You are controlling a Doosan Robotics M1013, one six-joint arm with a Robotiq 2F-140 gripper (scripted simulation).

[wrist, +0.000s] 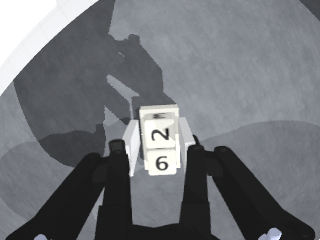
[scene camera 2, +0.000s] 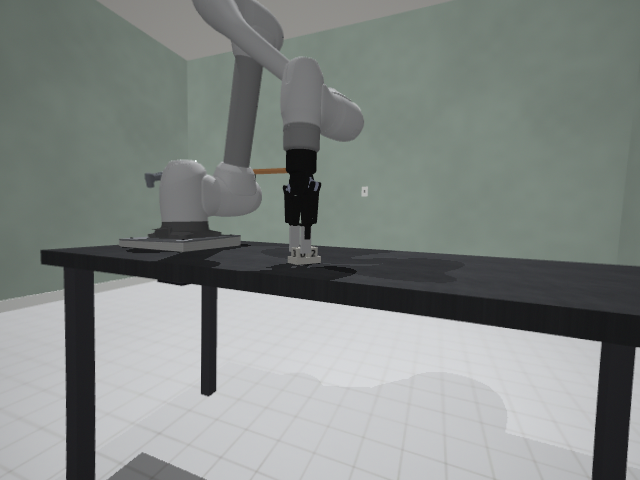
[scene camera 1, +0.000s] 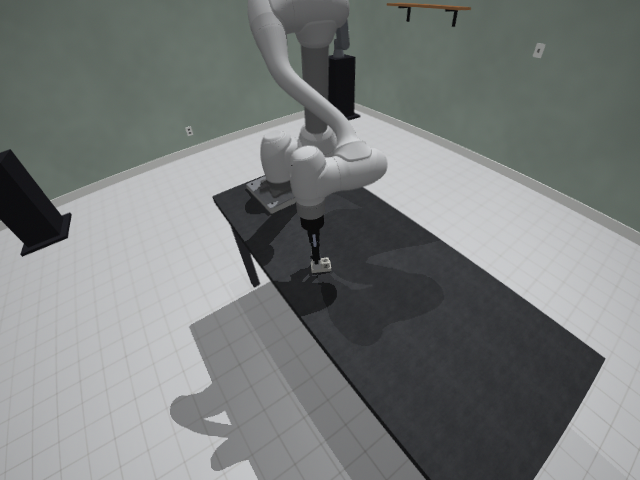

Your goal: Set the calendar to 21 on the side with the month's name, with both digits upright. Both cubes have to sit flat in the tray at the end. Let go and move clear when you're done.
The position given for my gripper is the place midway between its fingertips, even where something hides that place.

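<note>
You'd find my gripper [scene camera 2: 299,252] here, and in the wrist view there's the gripper [wrist: 158,130] again, along with a cube [wrist: 160,160].
</note>
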